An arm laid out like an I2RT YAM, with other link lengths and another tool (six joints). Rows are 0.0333 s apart.
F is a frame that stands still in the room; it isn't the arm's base.
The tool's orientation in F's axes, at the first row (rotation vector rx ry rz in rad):
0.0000, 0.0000, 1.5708
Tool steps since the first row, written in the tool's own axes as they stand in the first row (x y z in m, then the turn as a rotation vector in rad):
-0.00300, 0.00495, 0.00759, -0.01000, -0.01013, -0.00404
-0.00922, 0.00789, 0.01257, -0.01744, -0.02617, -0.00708
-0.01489, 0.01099, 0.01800, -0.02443, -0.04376, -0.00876
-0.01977, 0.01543, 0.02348, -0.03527, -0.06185, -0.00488
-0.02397, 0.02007, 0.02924, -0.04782, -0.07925, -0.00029
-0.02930, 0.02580, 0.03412, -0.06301, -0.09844, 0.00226
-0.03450, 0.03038, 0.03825, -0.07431, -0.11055, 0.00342
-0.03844, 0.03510, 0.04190, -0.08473, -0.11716, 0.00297
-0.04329, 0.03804, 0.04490, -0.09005, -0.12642, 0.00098
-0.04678, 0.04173, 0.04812, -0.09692, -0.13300, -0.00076
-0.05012, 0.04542, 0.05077, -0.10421, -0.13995, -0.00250
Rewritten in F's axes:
-0.00495, -0.00300, 0.00759, 0.01013, -0.01000, -0.00404
-0.00789, -0.00922, 0.01257, 0.02617, -0.01744, -0.00708
-0.01099, -0.01489, 0.01800, 0.04376, -0.02443, -0.00876
-0.01543, -0.01977, 0.02348, 0.06185, -0.03527, -0.00488
-0.02007, -0.02397, 0.02924, 0.07925, -0.04782, -0.00029
-0.02580, -0.02930, 0.03412, 0.09844, -0.06301, 0.00226
-0.03038, -0.03450, 0.03825, 0.11055, -0.07431, 0.00342
-0.03510, -0.03844, 0.04190, 0.11716, -0.08473, 0.00297
-0.03804, -0.04329, 0.04490, 0.12642, -0.09005, 0.00098
-0.04173, -0.04678, 0.04812, 0.13300, -0.09692, -0.00076
-0.04542, -0.05012, 0.05077, 0.13995, -0.10421, -0.00250

